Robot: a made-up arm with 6 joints. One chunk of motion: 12 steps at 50 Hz.
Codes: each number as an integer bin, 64 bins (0 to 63) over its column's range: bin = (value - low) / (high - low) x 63, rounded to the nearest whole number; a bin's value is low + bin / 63 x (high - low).
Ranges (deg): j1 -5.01..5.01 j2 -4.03..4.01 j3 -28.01..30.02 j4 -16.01..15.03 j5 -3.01..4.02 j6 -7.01..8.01
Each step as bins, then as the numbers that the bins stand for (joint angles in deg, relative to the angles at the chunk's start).
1 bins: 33 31 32 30 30 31
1 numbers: 0.24 -0.07 1.47 -1.23 0.34 0.38
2 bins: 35 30 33 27 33 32
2 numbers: 0.56 -0.20 2.39 -2.71 0.67 0.62
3 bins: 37 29 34 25 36 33
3 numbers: 0.87 -0.33 3.31 -3.69 1.01 0.86
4 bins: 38 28 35 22 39 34
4 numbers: 1.03 -0.46 4.23 -5.17 1.34 1.10
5 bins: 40 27 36 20 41 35
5 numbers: 1.35 -0.58 5.15 -6.16 1.57 1.33
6 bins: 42 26 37 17 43 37
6 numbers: 1.67 -0.71 6.07 -7.63 1.79 1.81
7 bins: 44 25 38 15 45 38
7 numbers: 1.99 -0.84 6.99 -8.62 2.01 2.05
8 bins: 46 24 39 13 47 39
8 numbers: 2.31 -0.97 7.91 -9.60 2.23 2.29
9 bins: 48 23 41 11 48 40
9 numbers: 2.62 -1.09 9.76 -10.59 2.35 2.53
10 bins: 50 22 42 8 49 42
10 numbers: 2.94 -1.22 10.68 -12.07 2.46 3.00
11 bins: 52 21 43 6 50 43
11 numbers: 3.26 -1.35 11.60 -13.05 2.57 3.24
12 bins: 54 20 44 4 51 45
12 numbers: 3.58 -1.48 12.52 -14.04 2.68 3.72
